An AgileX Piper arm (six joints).
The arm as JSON. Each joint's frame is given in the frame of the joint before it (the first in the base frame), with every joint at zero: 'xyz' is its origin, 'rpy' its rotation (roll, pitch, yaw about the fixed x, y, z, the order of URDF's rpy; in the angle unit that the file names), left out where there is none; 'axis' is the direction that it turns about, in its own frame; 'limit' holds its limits. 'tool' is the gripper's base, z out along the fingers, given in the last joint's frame.
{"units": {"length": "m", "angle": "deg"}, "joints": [
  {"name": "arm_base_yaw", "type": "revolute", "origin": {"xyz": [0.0, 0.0, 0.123]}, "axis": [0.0, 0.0, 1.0], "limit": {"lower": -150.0, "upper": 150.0}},
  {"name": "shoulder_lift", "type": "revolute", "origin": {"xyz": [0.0, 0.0, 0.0], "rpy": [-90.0, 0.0, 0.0]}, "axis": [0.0, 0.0, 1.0], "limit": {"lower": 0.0, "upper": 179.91}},
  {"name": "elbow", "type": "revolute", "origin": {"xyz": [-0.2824, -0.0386, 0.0]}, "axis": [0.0, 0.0, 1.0], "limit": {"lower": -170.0, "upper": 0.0}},
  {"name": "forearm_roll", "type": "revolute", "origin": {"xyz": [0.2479, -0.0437, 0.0], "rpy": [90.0, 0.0, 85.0]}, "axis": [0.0, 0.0, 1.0], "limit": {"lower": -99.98, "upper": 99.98}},
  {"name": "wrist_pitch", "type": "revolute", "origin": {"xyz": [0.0, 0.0, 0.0], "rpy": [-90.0, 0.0, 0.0]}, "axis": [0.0, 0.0, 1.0], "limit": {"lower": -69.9, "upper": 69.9}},
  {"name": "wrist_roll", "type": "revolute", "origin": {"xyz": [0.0, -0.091, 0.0], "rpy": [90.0, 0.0, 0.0]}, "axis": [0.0, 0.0, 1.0], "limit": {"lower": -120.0, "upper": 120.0}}
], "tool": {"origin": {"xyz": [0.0, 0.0, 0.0]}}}
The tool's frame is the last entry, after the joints.
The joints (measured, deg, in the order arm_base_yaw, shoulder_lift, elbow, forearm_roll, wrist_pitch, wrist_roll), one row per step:
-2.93, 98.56, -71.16, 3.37, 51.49, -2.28
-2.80, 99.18, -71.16, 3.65, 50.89, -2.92
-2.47, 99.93, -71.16, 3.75, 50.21, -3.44
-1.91, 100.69, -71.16, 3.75, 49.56, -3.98
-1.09, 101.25, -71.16, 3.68, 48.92, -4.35
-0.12, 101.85, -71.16, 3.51, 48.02, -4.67
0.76, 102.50, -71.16, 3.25, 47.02, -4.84
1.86, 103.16, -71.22, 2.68, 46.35, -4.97
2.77, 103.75, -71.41, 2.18, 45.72, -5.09
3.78, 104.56, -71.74, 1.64, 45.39, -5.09
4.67, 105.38, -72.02, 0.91, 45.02, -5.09
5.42, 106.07, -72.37, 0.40, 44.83, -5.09
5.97, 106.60, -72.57, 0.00, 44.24, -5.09
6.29, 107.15, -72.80, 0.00, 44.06, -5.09
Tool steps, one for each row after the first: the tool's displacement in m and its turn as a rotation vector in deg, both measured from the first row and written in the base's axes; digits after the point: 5 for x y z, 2 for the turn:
0.00215, 0.00099, -0.00347, 0.07, -0.01, 0.60
0.00463, 0.00297, -0.00773, 0.00, 0.04, 1.35
0.00705, 0.00627, -0.01211, -0.16, 0.13, 2.39
0.00904, 0.01115, -0.01529, -0.35, 0.04, 3.56
0.01138, 0.01688, -0.01863, -0.63, -0.27, 4.85
0.01383, 0.02203, -0.02226, -0.95, -0.62, 5.96
0.01581, 0.02830, -0.02587, -1.51, -0.69, 7.41
0.01797, 0.03356, -0.02848, -2.00, -0.92, 8.64
0.02028, 0.03951, -0.03202, -2.47, -0.79, 9.89
0.02246, 0.04457, -0.03587, -3.11, -0.64, 11.13
0.02438, 0.04903, -0.03868, -3.55, -0.51, 12.12
0.02628, 0.05237, -0.04097, -3.90, -0.79, 12.86
0.02774, 0.05463, -0.04346, -3.90, -0.66, 13.18

